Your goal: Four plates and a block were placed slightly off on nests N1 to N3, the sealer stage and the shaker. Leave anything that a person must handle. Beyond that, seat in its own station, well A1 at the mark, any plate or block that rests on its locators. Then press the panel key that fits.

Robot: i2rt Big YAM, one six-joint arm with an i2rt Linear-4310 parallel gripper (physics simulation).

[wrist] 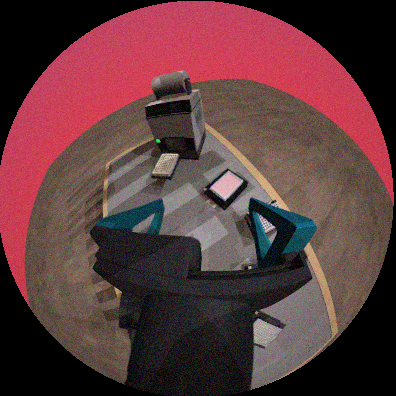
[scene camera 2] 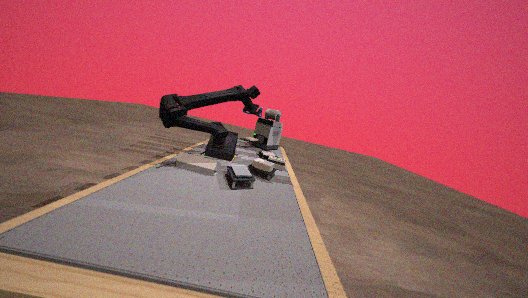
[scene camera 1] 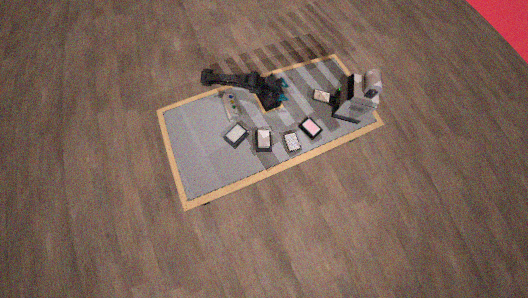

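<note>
My gripper (scene camera 1: pixel 285 90) (scene camera 2: pixel 259 111) (wrist: pixel 205 202) is open and empty, high above the board, on the sealer side of the arm base. A beige plate with wells (scene camera 1: pixel 322 95) (wrist: pixel 166 165) sits before the sealer (scene camera 1: pixel 356 104) (scene camera 2: pixel 269 134) (wrist: pixel 172 120). A pink-topped plate (scene camera 1: pixel 310 127) (wrist: pixel 227 185) lies on a dark holder. A white plate or block with dark wells (scene camera 1: pixel 292 142) (wrist: pixel 266 223) is partly behind a finger in the wrist view. A pale plate (scene camera 1: pixel 263 136) (scene camera 2: pixel 263 165) and a grey-white plate (scene camera 1: pixel 236 134) (scene camera 2: pixel 240 171) (wrist: pixel 265 332) sit on dark holders. Exact seating and A1 marks are too small to tell.
A pale key panel (scene camera 1: pixel 230 106) (scene camera 2: pixel 196 164) with small coloured keys stands beside the arm base. The sealer stands tall at the board's far end, with a roll (scene camera 1: pixel 373 81) (scene camera 2: pixel 272 114) (wrist: pixel 171 84) on top and a green light (wrist: pixel 158 141). A wooden edge (scene camera 1: pixel 172 155) (scene camera 2: pixel 306 215) borders the board.
</note>
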